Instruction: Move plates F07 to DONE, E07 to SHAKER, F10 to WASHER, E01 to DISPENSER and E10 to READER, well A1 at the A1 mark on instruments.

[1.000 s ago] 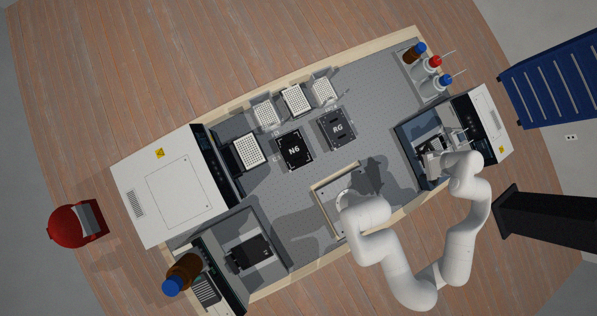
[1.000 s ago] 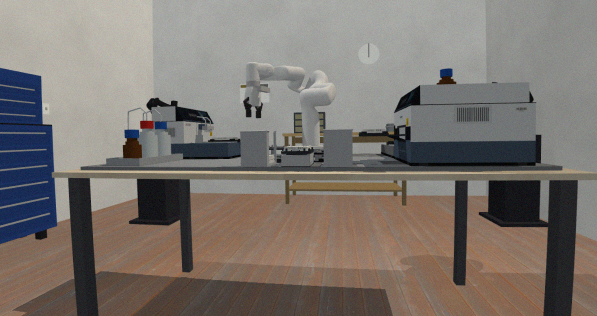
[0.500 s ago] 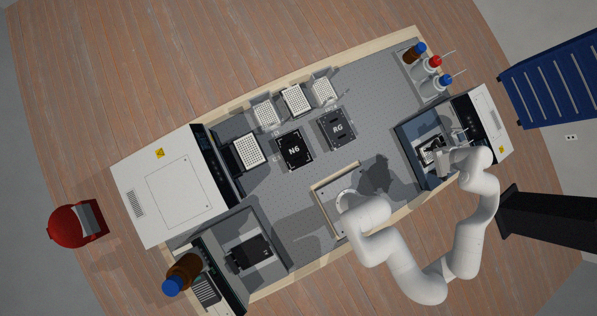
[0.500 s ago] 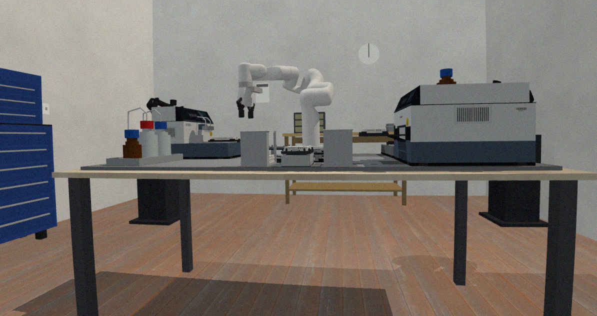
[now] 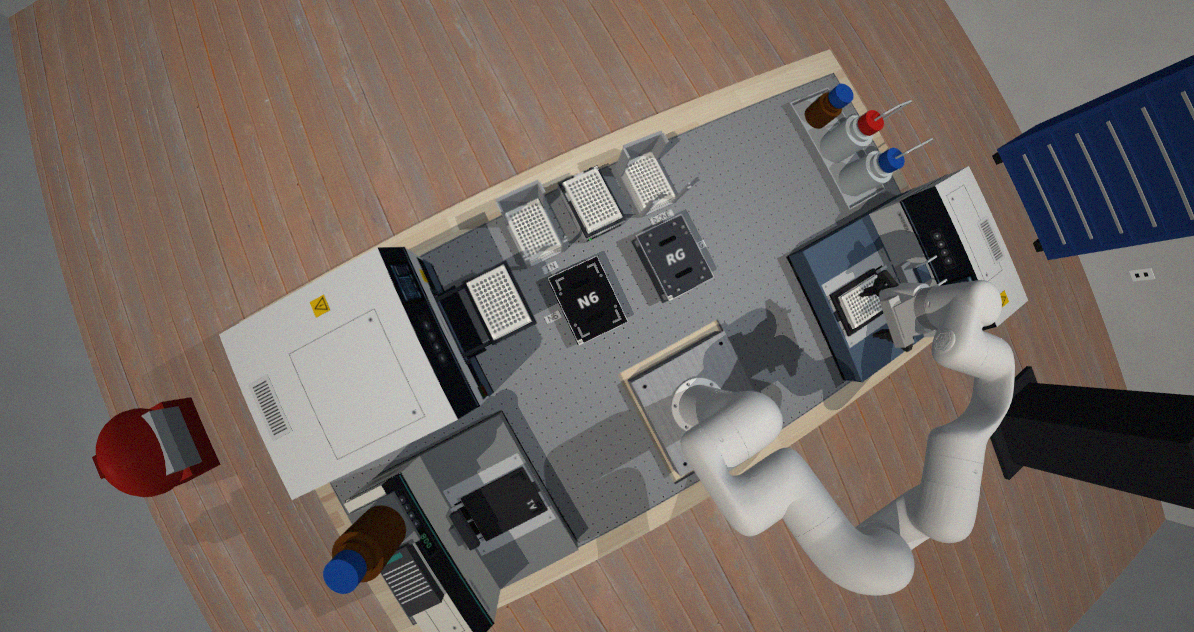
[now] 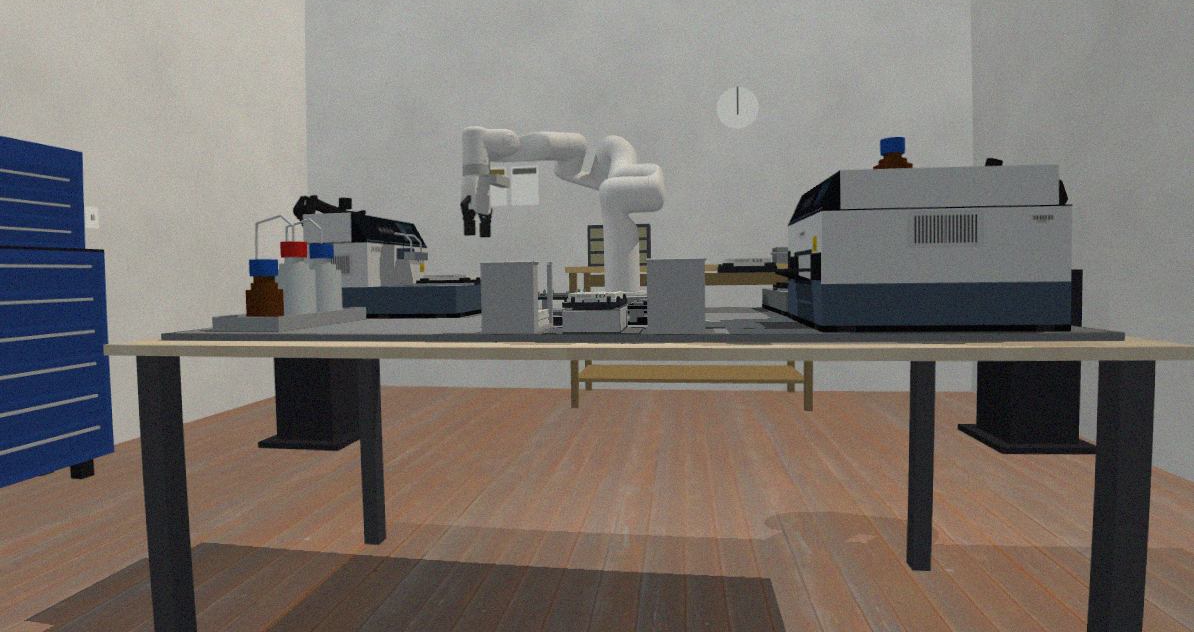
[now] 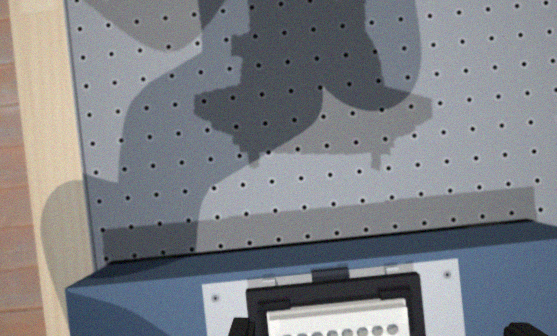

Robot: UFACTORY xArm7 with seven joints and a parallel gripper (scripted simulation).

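My hand is 80 mm to the left of the washer nest and 130 mm above it. The rest, counted from my hand: washer housing 10 mm behind, 330 mm to the right, 120 mm below; then blue washer base 110 mm to the right, 180 mm below; then A1 mark 230 mm ahead, 340 mm to the left, 160 mm below.
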